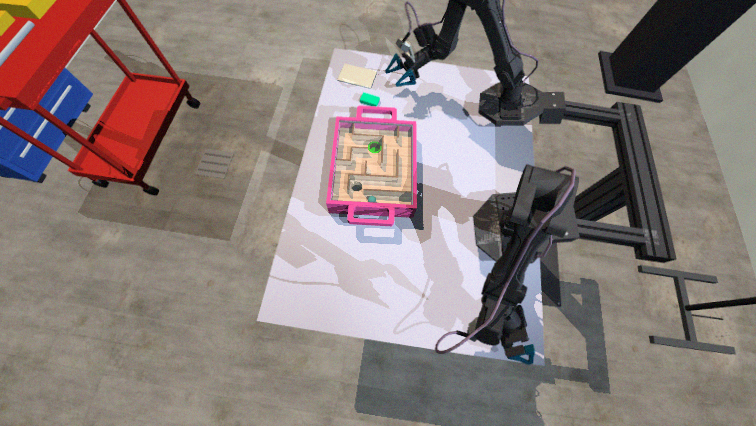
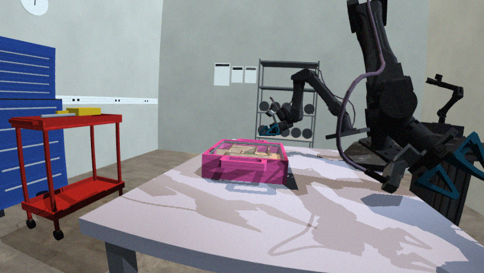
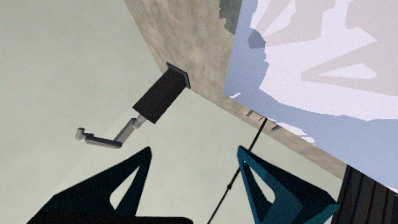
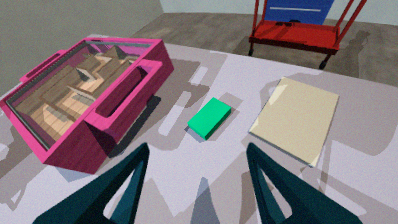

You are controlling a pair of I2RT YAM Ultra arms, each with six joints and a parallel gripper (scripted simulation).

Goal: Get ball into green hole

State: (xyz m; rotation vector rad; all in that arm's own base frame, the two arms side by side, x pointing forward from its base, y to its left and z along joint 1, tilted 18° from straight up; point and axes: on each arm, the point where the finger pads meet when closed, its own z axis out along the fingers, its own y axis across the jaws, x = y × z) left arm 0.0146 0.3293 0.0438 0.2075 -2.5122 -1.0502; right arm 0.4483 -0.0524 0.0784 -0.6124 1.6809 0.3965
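My right gripper is now 8 cm short of the green block, 5 cm to the right of it and 9 cm above it. Also, from my right hand: beige card (16 cm ahead, 8 cm to the right, 10 cm below); then pink-framed maze board (1 cm ahead, 38 cm to the left, 6 cm below).
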